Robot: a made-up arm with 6 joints. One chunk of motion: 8 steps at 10 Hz.
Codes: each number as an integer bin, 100 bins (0 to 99) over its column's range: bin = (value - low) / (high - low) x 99, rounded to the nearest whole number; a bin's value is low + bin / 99 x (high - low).
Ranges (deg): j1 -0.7..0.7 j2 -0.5..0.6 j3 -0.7..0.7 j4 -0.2..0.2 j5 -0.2..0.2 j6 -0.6..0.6
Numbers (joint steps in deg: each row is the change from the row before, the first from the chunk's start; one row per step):
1: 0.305 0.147 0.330 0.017 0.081 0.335
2: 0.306 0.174 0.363 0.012 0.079 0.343
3: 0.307 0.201 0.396 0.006 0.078 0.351
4: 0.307 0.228 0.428 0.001 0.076 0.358
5: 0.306 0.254 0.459 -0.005 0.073 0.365
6: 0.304 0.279 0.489 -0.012 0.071 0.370
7: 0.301 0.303 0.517 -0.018 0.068 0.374
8: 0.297 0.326 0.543 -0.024 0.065 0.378
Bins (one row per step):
1: 71 58 73 54 70 77
2: 71 61 75 52 69 78
3: 71 63 78 51 69 78
4: 71 66 80 50 68 79
5: 71 68 82 48 68 80
6: 71 70 84 47 67 80
7: 71 72 86 45 66 80
8: 71 74 88 44 66 81

